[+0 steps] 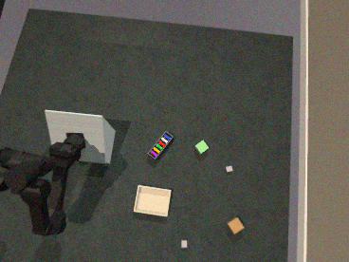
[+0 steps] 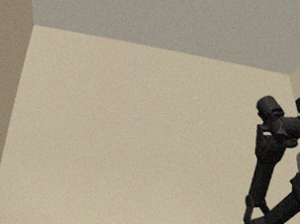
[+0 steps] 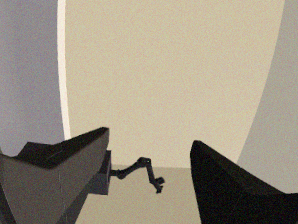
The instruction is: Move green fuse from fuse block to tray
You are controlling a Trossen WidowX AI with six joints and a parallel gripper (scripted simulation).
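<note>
The green fuse is 49 cm ahead of my gripper tip, 11 cm to the left of it and 37 cm below it. The rest, counted from my gripper tip: red fuse (50 cm ahead, 13 cm to the left, 37 cm below); then yellow fuse (48 cm ahead, 10 cm to the left, 37 cm below); then beige tray (47 cm ahead, 10 cm to the right, 39 cm below).
</note>
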